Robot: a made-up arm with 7 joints. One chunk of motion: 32 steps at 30 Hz.
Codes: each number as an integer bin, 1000 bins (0 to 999) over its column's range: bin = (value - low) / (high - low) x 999, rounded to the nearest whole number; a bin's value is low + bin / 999 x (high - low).
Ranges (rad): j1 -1.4..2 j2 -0.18..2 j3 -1.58..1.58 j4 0..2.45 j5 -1.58..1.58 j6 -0.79..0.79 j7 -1.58..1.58
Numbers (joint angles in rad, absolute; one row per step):
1: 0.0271 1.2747 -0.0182 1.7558 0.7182 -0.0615 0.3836
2: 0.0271 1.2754 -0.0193 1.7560 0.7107 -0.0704 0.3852
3: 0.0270 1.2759 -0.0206 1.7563 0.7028 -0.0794 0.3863
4: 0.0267 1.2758 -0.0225 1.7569 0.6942 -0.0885 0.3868
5: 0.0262 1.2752 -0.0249 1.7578 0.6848 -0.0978 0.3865
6: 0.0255 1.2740 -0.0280 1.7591 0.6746 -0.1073 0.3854
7: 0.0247 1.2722 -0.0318 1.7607 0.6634 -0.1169 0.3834
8: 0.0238 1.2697 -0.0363 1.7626 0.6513 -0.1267 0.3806
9: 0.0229 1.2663 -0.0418 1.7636 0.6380 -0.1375 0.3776
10: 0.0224 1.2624 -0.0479 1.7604 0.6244 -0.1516 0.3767
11: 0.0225 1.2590 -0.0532 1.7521 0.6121 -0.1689 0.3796
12: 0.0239 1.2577 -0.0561 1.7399 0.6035 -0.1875 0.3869
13: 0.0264 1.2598 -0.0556 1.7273 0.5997 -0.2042 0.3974
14: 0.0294 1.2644 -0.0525 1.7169 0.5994 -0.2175 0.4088
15: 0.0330 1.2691 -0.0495 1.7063 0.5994 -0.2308 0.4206
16: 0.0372 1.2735 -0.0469 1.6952 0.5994 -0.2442 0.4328
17: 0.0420 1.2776 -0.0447 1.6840 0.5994 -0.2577 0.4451
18: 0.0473 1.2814 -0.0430 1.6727 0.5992 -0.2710 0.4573
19: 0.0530 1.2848 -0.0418 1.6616 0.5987 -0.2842 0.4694
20: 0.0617 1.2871 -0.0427 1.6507 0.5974 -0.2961 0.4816
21: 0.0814 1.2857 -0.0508 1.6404 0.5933 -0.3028 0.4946
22: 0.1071 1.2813 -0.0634 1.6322 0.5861 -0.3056 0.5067
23: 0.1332 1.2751 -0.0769 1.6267 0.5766 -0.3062 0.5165
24: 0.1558 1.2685 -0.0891 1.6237 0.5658 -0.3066 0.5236
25: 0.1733 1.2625 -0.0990 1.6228 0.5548 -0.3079 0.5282
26: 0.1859 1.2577 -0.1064 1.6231 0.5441 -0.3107 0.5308
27: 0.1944 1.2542 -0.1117 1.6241 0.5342 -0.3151 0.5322
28: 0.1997 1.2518 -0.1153 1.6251 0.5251 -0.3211 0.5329
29: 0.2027 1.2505 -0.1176 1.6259 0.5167 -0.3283 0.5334
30: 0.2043 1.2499 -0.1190 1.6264 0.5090 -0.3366 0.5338
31: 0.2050 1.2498 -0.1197 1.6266 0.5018 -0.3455 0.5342
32: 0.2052 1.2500 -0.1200 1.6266 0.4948 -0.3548 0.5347
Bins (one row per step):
1: 419 667 494 716 727 461 621
2: 419 667 493 716 724 455 621
3: 419 667 493 716 722 449 622
4: 419 667 492 716 719 444 622
5: 419 667 492 717 716 438 622
6: 419 666 491 717 713 432 621
7: 419 665 489 718 709 426 621
8: 418 664 488 719 705 419 620
9: 418 663 486 719 701 413 619
10: 418 661 484 718 697 404 619
11: 418 659 483 714 693 393 620
12: 418 659 482 709 690 381 622
13: 419 660 482 704 689 370 625
14: 420 662 483 700 689 362 629
15: 421 664 484 696 689 354 632
16: 422 666 485 691 689 345 636
17: 424 668 485 687 689 337 640
18: 425 670 486 682 689 328 644
19: 427 671 486 678 689 320 648
20: 429 672 486 673 688 312 652
21: 435 672 483 669 687 308 656
22: 443 670 479 666 685 306 660
23: 450 667 475 663 682 306 663
24: 457 664 471 662 678 306 665
25: 462 661 468 662 675 305 666
26: 466 659 466 662 672 303 667
27: 468 657 464 662 668 300 668
28: 470 656 463 663 666 296 668
29: 471 656 462 663 663 292 668
30: 471 655 462 663 660 287 668
31: 472 655 462 663 658 281 668
32: 472 655 462 663 656 275 669

